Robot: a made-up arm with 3 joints. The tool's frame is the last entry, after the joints.
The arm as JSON. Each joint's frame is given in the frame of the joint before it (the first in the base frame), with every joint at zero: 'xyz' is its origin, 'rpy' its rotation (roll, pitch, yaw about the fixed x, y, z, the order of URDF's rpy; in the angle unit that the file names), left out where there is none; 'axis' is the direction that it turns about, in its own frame. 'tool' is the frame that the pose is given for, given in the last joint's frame.
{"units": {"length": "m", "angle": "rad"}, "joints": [
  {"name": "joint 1", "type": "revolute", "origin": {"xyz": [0.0, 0.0, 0.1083]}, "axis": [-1.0, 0.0, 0.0]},
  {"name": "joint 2", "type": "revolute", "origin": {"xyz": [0.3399, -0.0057, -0.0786]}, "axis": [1.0, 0.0, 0.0]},
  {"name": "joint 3", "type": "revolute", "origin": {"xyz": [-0.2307, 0.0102, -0.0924]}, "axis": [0.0, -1.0, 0.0]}
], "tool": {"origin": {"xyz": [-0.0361, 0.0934, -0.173]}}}
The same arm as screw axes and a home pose.
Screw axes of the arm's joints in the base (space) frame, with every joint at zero. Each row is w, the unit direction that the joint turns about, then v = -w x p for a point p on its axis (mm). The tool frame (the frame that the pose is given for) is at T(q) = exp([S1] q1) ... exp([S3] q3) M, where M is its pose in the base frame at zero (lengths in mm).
S1: w -1 0 0 v 0 -108.3 0
S2: w 1 0 0 v 0 29.7 5.7
S3: w 0 -1 0 v -62.7 0 -109.2
M: xyz 73.1 97.9 -235.7 (mm) quaternion w x y z 1 0 0 0

